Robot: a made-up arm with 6 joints.
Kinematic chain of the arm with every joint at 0, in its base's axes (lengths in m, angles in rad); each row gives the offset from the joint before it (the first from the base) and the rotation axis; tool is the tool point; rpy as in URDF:
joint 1: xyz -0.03 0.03 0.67 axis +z
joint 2: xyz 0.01 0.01 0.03 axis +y
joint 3: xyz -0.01 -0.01 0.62 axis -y
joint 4: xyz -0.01 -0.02 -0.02 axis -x
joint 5: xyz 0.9 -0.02 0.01 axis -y
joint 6: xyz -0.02 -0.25 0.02 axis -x
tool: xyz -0.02 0 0 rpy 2.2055 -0.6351 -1.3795
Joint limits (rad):
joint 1: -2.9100..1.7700
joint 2: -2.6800..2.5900
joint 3: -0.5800..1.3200
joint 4: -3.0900..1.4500
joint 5: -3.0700..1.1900
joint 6: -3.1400..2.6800
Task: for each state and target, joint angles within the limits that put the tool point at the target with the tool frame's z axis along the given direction. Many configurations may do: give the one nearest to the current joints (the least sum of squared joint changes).
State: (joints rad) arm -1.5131 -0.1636 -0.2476 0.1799 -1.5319 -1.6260
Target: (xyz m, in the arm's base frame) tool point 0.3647 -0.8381 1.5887 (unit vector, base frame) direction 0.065 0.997 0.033
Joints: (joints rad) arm -0.9204 0.0987 0.2039 0.6023 -1.1594 -1.5697
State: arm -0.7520 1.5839 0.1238 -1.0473 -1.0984 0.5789
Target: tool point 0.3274 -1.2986 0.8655 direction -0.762 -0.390 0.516
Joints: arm -1.0924 0.8675 0.6406 -0.2746 -1.3323 0.8388
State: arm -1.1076 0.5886 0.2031 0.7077 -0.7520 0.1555
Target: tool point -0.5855 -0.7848 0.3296 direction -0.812 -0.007 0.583
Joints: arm -1.8651 0.8928 -0.1339 -0.1579 -1.1405 0.6493
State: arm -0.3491 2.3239 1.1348 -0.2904 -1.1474 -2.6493
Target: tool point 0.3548 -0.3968 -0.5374 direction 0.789 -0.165 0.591
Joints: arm -0.3738 2.1777 0.7751 -0.7279 -0.8259 -2.4582
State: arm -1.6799 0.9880 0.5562 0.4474 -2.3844 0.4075
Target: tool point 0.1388 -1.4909 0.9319 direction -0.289 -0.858 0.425
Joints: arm -1.2879 1.1372 0.9915 0.4286 -2.7327 0.7986
